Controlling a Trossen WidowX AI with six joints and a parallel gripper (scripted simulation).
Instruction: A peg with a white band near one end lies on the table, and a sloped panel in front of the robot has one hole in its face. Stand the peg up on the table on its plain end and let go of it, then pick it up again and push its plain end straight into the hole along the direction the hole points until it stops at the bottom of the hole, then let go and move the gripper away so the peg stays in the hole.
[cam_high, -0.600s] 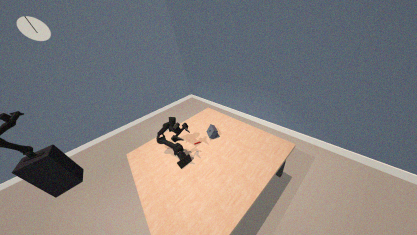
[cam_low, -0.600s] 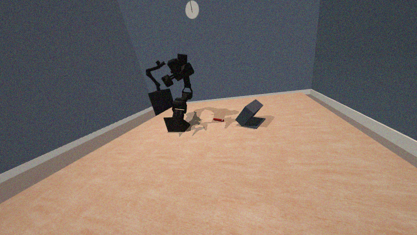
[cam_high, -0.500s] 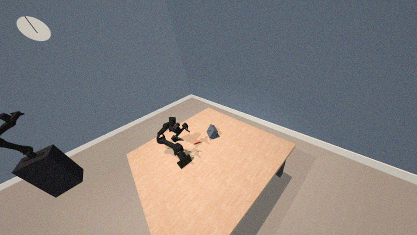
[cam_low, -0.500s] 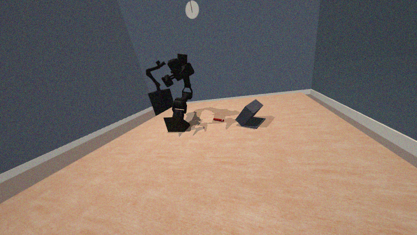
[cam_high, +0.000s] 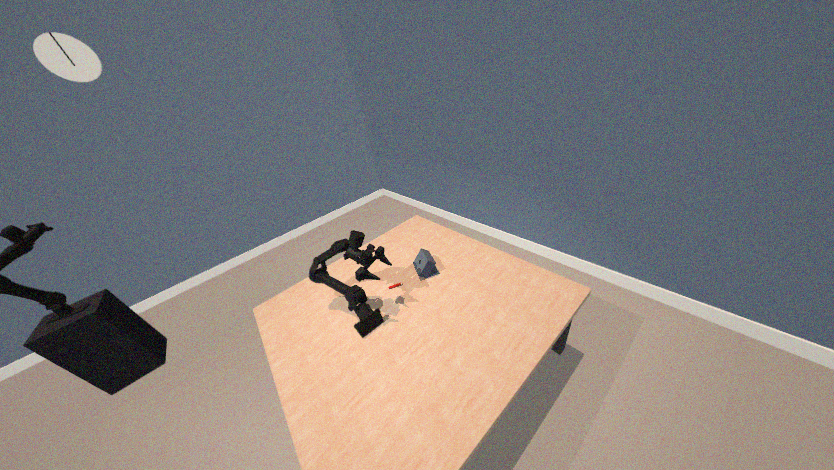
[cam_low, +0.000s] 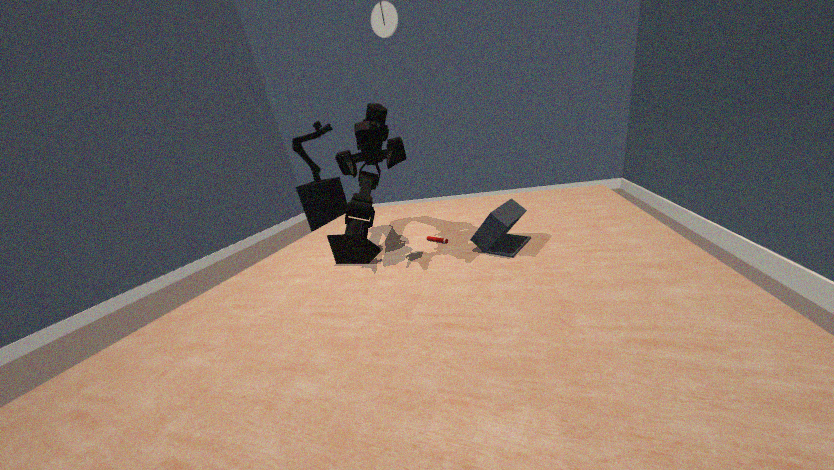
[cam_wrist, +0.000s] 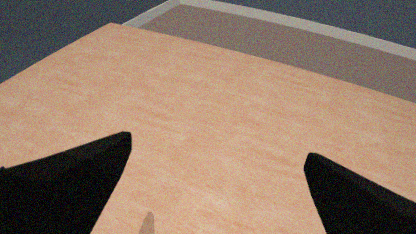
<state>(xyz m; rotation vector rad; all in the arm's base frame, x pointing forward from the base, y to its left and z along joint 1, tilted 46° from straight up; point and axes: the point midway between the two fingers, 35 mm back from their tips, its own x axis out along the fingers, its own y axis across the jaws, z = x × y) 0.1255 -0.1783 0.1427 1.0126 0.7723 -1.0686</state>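
Now: gripper tip 11 cm short of the red peg, 15 cm to the right of it and 26 cm above it. Also, from my gripper tip: grey sloped panel: 30 cm ahead, 11 cm to the left, 21 cm below.
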